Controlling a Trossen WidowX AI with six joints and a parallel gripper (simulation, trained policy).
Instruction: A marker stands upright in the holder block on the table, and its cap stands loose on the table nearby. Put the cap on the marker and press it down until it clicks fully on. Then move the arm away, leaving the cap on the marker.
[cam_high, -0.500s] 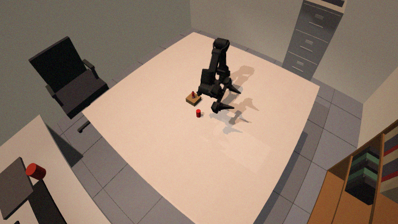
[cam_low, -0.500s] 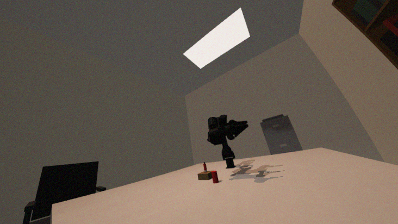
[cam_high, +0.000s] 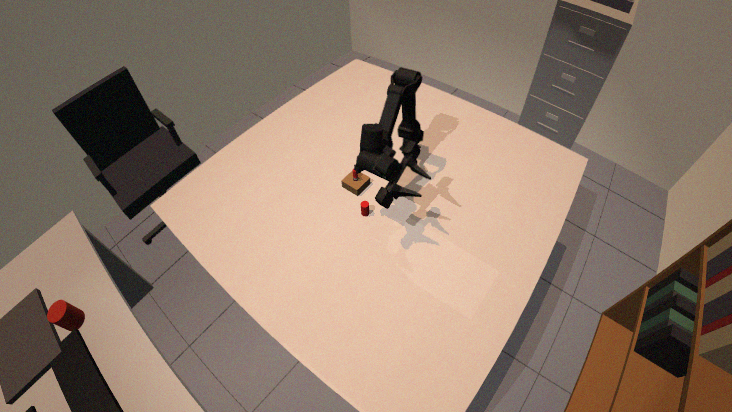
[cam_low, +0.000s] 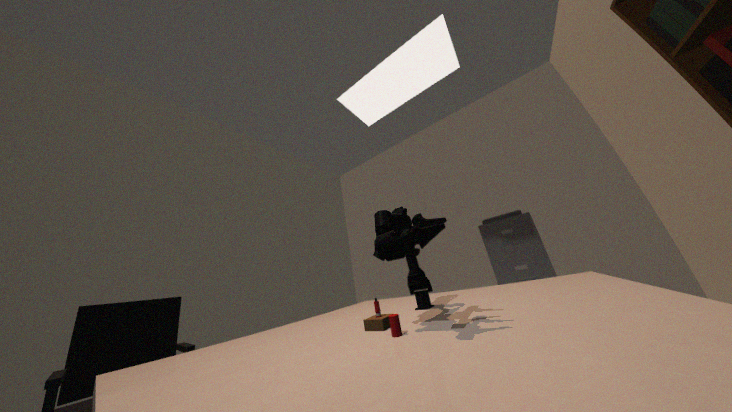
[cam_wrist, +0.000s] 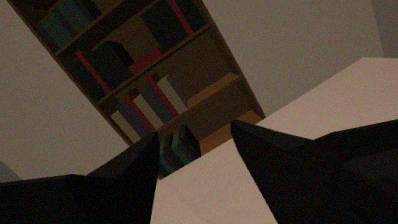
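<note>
Right now my gripper tip is 2 cm short of the red cap, 20 cm to the left of it and 23 cm above it. Also, from my gripper tip: tan holder block (6 cm behind, 30 cm to the right, 24 cm below); then marker (6 cm behind, 30 cm to the right, 19 cm below).
</note>
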